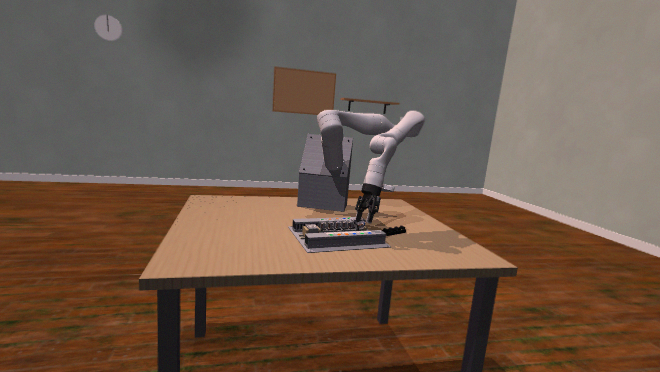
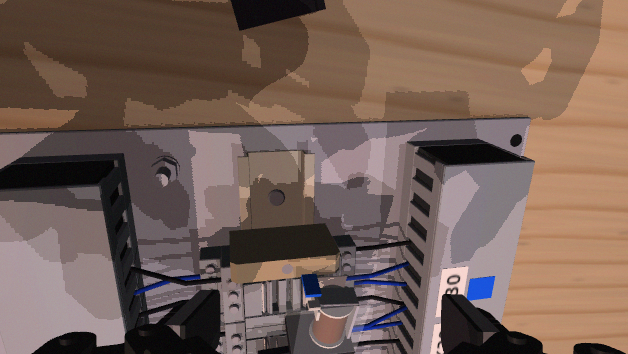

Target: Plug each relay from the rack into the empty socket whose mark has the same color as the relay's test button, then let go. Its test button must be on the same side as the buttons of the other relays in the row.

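Places are measured from the arm's base along level axes (x ahead, y left, z up), in metres.
Pixels of known places: gripper, fingertip midpoint: (image 1: 362, 222) (image 2: 329, 316); arm's base, link origin: (image 1: 333, 162).
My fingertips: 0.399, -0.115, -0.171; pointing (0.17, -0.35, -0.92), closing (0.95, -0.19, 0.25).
Note:
Ahead of a thing's pixels: the offset from my fingertips to its top centre, as dx, dy, dz. "pt": to the spot under its first point. Level surfaces: height alone.
A clear relay with a copper coil and a blue test button @[-0.002, -0.010, +0.004] (image 2: 330, 325) stands askew at the end of the row, offset right over the socket @[pt -0.021, -0.009, -0.034] (image 2: 272, 297) beside the tan end block; it does not look squarely seated. The blue mark @[+0.074, -0.025, -0.015] (image 2: 481, 288) labelled K30 (partly cut off) is to its right. My gripper (image 1: 364, 220) (image 2: 329, 316) is open and empty, low over this end, with one finger on each side of the relay and apart from it. Other relays @[-0.035, -0.093, +0.011] (image 1: 337, 225) stand in the row. The black rack @[+0.012, +0.161, -0.036] (image 1: 395, 230) lies beyond the panel; its contents are unclear.
Two grey wire ducts @[+0.049, -0.110, -0.015] (image 1: 345, 241) (image 2: 482, 200) flank the row, with black and blue wires between. The tan end block @[-0.011, +0.014, -0.018] (image 2: 285, 245) stands at the row's end on the rail @[pt -0.004, +0.044, -0.055] (image 2: 275, 170). A grey box (image 1: 322, 190) stands behind, on the wooden table @[dz -0.059] (image 1: 225, 250).

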